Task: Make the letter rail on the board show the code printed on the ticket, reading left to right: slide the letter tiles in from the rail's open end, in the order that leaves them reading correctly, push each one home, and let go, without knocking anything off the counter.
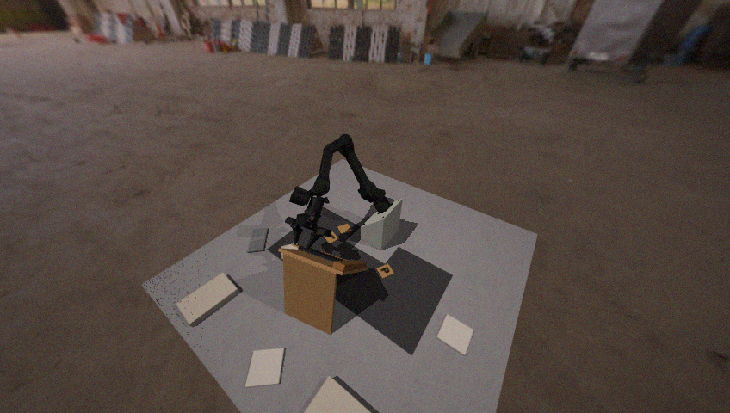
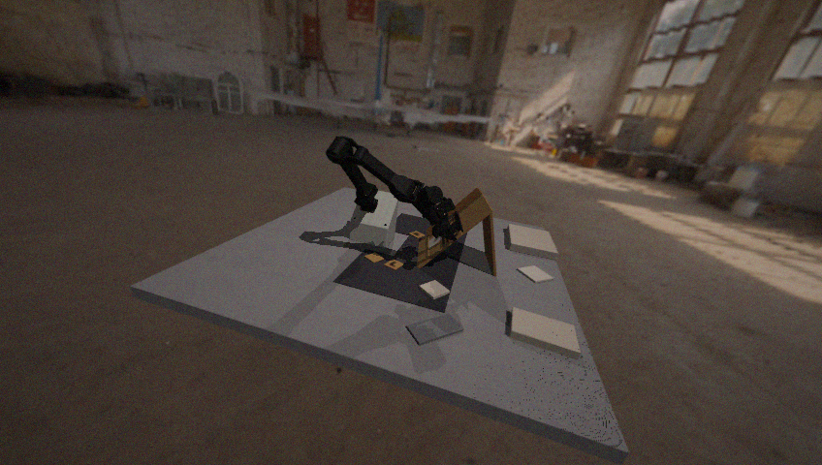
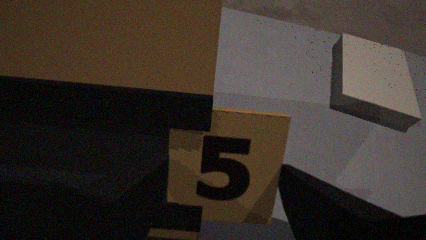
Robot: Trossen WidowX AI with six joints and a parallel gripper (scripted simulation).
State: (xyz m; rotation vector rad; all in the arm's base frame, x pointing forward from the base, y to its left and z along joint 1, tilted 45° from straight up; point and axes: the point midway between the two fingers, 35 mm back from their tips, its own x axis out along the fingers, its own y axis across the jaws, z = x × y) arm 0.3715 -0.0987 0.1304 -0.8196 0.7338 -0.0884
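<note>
The white ticket lies 80 mm behind my gripper tip, 110 mm to the left of it and 80 mm below it. Also, from my gripper tip: small white card 30 mm behind, 140 mm to the right, 150 mm below; dark mat 190 mm behind, 150 mm to the left, 160 mm below; letter tile right at my gripper tip.
</note>
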